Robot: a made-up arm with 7 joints.
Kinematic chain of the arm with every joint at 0, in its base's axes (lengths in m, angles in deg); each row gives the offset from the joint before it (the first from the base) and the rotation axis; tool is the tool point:
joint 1: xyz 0 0.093 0 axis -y
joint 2: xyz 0 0.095 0 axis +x
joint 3: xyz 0 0 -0.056 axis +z
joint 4: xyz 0 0 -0.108 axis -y
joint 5: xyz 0 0 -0.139 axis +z
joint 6: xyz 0 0 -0.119 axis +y
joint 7: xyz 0 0 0 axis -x
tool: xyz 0 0 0
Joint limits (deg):
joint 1: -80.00..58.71
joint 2: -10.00..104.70
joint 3: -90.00..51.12
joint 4: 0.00..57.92
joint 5: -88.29..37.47
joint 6: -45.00..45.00
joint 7: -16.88..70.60
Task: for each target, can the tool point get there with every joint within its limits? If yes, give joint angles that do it. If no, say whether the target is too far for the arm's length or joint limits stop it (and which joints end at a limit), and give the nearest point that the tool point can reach.
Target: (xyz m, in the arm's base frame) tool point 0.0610 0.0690 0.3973
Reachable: no: joint limits stop it (at a limit: joint 2, joint 3, joint 4) | nearest point 0.0421 0.4360 0.2741 | short by 0.388 m
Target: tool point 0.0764 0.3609 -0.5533
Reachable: no: too far | nearest point 0.0551 0.3128 -0.3993 | short by 0.163 m
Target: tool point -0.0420 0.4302 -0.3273
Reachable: yes | joints -26.62 29.07 28.98 28.91 -18.29 0.60 16.68
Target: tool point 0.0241 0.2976 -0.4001
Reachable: yes | joints -9.21 18.77 -14.13 20.56 -70.66 -30.07 6.77
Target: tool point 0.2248 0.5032 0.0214
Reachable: yes | joints 45.94 51.13 25.98 47.75 15.05 36.08 53.34
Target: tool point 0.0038 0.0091 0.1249
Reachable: no: joint limits stop it (at a limit: joint 1, joint 2, joint 3, joint 4) | nearest point -0.2546 -0.0796 -0.0449 | short by 0.322 m
